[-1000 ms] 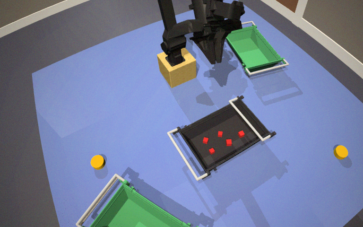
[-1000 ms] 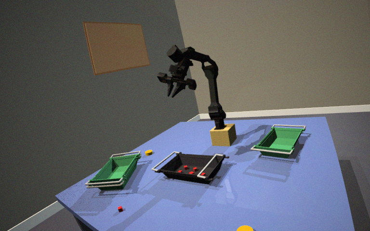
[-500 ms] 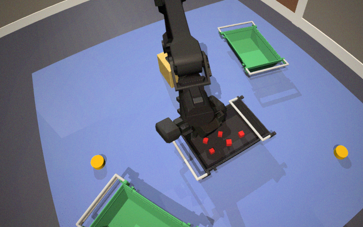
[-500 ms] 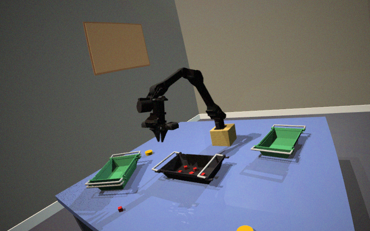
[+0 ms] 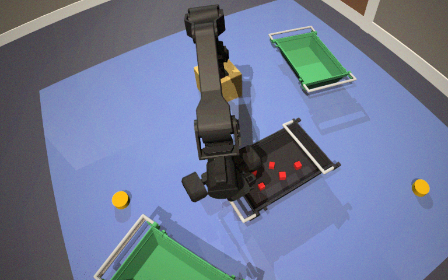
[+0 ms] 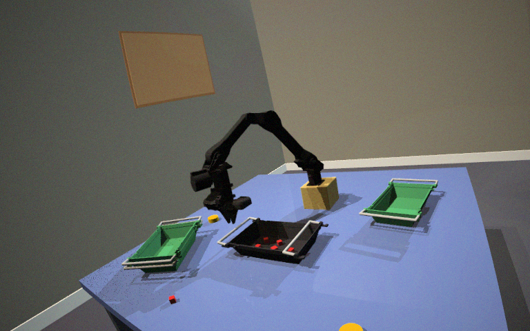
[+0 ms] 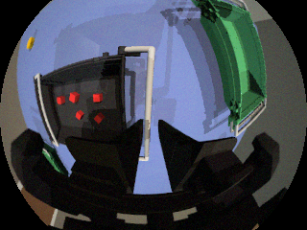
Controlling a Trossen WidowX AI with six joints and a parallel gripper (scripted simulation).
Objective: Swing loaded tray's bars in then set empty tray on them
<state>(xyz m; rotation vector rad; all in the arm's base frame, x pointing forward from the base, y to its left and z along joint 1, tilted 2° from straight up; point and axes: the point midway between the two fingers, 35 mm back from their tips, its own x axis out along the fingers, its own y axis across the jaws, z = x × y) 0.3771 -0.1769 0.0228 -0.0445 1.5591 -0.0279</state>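
My gripper tip is now 55 cm to the right of the green tray, 33 cm past it and 4 cm above it. From my gripper tip the other things lie so: red block (34 cm ahead, 8 cm below, 2 cm to the left).
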